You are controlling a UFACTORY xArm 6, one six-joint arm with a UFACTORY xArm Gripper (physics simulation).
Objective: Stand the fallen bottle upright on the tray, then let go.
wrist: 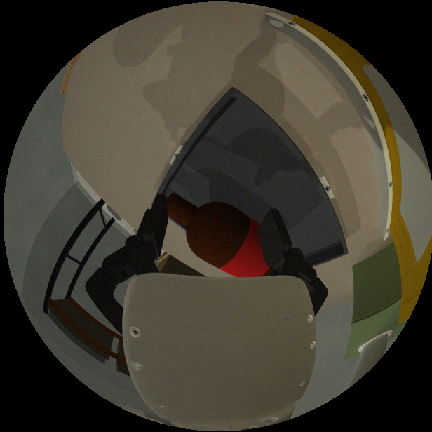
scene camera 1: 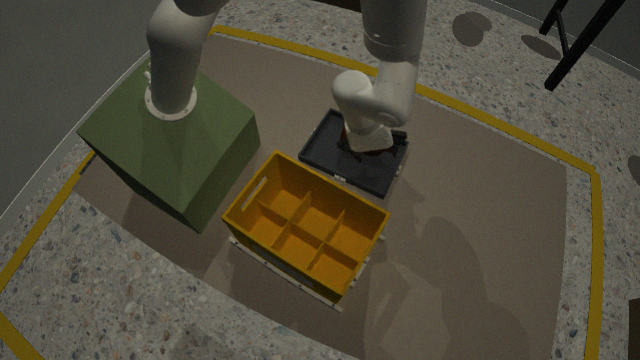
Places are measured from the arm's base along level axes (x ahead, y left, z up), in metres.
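Pixels of known places: gripper, between the fingertips: [scene camera 1: 377, 155]; arm's base, origin of its link: [scene camera 1: 170, 97].
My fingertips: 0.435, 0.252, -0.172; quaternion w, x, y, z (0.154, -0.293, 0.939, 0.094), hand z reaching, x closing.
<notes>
Ahead of a thing's pixels: the offset from my fingertips to its top centre, as dx, dy, dz. "*": to the spot under its first point.
The brown bottle {* -0.100, -0.006, +0.009} [scene camera 1: 343, 135] [wrist: 216, 235] with a red label lies on its side at the dark grey tray {* +0.010, -0.033, -0.055} [scene camera 1: 370, 176] [wrist: 305, 220]. In the wrist view its neck points left, towards the left finger, and its label is near the right finger. My gripper [scene camera 1: 375, 152] [wrist: 217, 213] is open, low over the tray, with the bottle's body across the gap between the fingers and not gripped. In the scene view the gripper hides most of the bottle; in the wrist view the palm hides its base end.
A yellow crate {-0.019, -0.277, +0.115} [scene camera 1: 287, 265] [wrist: 394, 150] with several compartments stands close beside the tray, on the near side in the scene view. The green pedestal [scene camera 1: 165, 160] [wrist: 377, 282] under the arm's base is to the left there. A black-legged stool or stand [scene camera 1: 582, 47] [wrist: 70, 257] is farther off.
</notes>
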